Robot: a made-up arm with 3 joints.
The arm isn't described. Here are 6 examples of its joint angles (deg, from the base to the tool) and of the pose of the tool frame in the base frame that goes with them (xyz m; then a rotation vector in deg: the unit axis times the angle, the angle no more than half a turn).
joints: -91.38 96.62 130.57
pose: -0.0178 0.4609 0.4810 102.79 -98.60 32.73
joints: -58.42 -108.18 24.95
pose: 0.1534 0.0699 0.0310 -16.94 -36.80 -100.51
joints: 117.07 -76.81 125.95
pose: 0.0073 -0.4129 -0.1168 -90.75 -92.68 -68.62
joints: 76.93 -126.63 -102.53
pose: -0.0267 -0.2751 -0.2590 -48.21 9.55 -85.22
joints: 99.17 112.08 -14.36
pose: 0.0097 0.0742 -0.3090 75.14 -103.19 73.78
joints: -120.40 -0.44 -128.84
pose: 0.1367 0.3495 0.0171 -59.91 -71.58 124.46
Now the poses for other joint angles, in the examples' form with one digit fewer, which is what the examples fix.
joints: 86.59 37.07 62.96
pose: -0.310 -0.223 -0.330 55.3 22.2 68.5
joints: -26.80 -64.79 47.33
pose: -0.085 0.170 0.106 3.7 26.5 -68.3
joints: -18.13 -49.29 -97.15
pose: 0.140 -0.207 0.295 -54.9 -97.4 -22.4
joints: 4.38 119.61 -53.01
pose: -0.051 -0.217 0.047 57.4 -36.2 109.0
